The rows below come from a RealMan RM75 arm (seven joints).
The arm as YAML. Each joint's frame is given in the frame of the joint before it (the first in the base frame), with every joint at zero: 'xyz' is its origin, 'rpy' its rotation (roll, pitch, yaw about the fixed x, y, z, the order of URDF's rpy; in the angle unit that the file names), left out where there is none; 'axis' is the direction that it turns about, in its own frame. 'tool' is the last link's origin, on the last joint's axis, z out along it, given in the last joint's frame.
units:
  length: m
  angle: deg
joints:
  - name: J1
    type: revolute
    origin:
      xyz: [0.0, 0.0, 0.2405]
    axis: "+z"
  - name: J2
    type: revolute
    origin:
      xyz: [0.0, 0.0, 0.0]
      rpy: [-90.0, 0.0, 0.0]
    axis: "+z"
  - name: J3
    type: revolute
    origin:
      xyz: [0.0, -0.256, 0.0]
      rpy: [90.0, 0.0, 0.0]
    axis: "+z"
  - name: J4
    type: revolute
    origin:
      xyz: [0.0, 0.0, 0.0]
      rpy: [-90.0, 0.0, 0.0]
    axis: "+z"
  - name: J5
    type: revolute
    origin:
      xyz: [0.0, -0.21, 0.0]
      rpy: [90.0, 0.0, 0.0]
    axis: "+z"
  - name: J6
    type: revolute
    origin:
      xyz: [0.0, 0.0, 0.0]
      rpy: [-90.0, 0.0, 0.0]
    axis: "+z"
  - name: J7
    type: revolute
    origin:
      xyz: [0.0, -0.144, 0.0]
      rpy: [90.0, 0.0, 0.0]
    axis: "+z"
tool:
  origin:
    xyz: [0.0, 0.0, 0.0]
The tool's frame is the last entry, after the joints.
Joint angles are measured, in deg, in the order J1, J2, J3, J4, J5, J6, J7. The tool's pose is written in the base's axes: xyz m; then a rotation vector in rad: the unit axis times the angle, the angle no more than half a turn. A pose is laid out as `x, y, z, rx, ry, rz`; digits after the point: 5 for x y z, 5 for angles.
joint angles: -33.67, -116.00, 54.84, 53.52, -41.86, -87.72, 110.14
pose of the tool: -0.26591, 0.35138, 0.02053, -2.97441, 0.13415, 0.24181
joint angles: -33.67, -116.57, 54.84, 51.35, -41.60, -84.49, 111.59
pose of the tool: -0.27181, 0.35287, 0.01199, -2.95416, 0.13474, 0.24967
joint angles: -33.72, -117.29, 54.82, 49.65, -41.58, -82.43, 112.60
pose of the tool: -0.27448, 0.35235, 0.00298, -2.94869, 0.13264, 0.24315
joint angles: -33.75, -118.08, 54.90, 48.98, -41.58, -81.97, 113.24
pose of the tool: -0.27332, 0.35002, -0.00471, -2.95895, 0.13929, 0.22868
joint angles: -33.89, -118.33, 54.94, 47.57, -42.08, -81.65, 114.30
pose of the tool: -0.27375, 0.34767, -0.01065, -2.97243, 0.14568, 0.20866
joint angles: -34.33, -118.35, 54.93, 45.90, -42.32, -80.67, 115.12
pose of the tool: -0.27488, 0.34790, -0.01515, -2.97558, 0.14859, 0.20266
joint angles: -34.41, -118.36, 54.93, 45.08, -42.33, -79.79, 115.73
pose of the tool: -0.27683, 0.34814, -0.01716, -2.97132, 0.15214, 0.20692
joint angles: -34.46, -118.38, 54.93, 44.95, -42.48, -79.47, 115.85
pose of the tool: -0.27665, 0.34886, -0.01754, -2.96698, 0.15391, 0.20522
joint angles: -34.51, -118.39, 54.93, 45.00, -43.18, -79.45, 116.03
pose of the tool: -0.27460, 0.34985, -0.01756, -2.96229, 0.15906, 0.18876
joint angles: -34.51, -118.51, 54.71, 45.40, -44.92, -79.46, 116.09
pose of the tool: -0.26938, 0.35226, -0.01697, -2.94661, 0.16014, 0.14383
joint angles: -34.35, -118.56, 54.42, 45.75, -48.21, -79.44, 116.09
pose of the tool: -0.26199, 0.35539, -0.01556, -2.91993, 0.15036, 0.06352
